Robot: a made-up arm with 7 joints. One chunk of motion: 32 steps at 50 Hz.
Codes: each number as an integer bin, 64 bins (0 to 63) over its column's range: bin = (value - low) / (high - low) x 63, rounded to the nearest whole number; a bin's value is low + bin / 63 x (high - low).
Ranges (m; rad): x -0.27..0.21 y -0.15..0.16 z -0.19..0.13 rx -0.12..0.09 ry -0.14..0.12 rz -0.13..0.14
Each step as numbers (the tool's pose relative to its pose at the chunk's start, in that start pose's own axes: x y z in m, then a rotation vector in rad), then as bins.
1 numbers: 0.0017 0.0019 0.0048 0.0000 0.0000 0.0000
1 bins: 36 31 38 36 34 30
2 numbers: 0.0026 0.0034 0.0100 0.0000 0.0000 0.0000
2 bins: 36 31 39 36 34 30
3 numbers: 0.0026 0.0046 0.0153 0.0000 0.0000 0.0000
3 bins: 36 31 40 36 34 30
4 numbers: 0.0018 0.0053 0.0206 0.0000 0.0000 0.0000
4 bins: 36 32 41 36 34 30
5 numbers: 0.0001 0.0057 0.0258 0.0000 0.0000 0.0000
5 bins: 35 32 42 36 34 30
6 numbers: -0.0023 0.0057 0.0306 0.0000 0.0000 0.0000
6 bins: 35 32 43 36 34 30
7 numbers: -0.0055 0.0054 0.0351 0.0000 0.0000 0.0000
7 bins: 35 32 44 36 34 30
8 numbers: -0.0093 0.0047 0.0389 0.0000 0.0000 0.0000
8 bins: 34 31 45 36 34 30
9 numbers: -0.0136 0.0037 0.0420 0.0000 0.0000 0.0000
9 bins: 34 31 46 36 34 30
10 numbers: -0.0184 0.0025 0.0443 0.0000 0.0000 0.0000
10 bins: 33 31 46 36 34 30
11 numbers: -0.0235 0.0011 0.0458 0.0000 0.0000 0.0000
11 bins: 32 31 46 36 34 30
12 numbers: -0.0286 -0.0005 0.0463 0.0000 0.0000 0.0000
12 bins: 32 30 47 36 34 30
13 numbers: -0.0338 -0.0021 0.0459 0.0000 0.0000 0.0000
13 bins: 31 30 46 36 34 30
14 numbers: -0.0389 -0.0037 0.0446 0.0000 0.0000 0.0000
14 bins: 30 30 46 36 34 30
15 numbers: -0.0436 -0.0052 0.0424 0.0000 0.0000 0.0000
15 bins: 30 29 46 36 34 30
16 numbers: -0.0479 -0.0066 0.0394 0.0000 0.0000 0.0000
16 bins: 29 29 45 36 34 30
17 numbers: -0.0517 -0.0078 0.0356 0.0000 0.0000 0.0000
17 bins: 29 29 44 36 34 30
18 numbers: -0.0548 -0.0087 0.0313 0.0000 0.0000 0.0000
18 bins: 28 29 44 36 34 30
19 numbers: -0.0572 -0.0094 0.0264 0.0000 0.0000 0.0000
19 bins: 28 29 43 36 34 30
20 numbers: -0.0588 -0.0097 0.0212 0.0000 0.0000 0.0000
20 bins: 28 29 42 36 34 30
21 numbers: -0.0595 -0.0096 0.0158 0.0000 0.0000 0.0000
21 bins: 28 29 41 36 34 30
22 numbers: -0.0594 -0.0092 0.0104 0.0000 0.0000 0.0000
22 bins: 28 29 39 36 34 30
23 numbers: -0.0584 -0.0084 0.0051 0.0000 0.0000 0.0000
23 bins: 28 29 38 36 34 30
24 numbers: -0.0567 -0.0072 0.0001 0.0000 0.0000 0.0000
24 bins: 28 29 37 36 34 30
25 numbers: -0.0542 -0.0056 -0.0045 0.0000 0.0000 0.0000
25 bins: 28 29 37 36 34 30
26 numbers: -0.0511 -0.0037 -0.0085 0.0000 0.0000 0.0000
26 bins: 29 30 36 36 34 30
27 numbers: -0.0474 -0.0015 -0.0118 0.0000 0.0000 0.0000
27 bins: 29 30 35 36 34 30
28 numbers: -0.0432 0.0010 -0.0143 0.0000 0.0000 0.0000
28 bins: 30 31 35 36 34 30
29 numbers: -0.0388 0.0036 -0.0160 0.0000 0.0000 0.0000
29 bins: 30 31 34 36 34 30
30 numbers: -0.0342 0.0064 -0.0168 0.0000 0.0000 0.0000
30 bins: 31 32 34 36 34 30
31 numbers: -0.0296 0.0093 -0.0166 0.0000 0.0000 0.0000
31 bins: 32 32 34 36 34 30
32 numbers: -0.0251 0.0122 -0.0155 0.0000 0.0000 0.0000
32 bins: 32 33 34 36 34 30
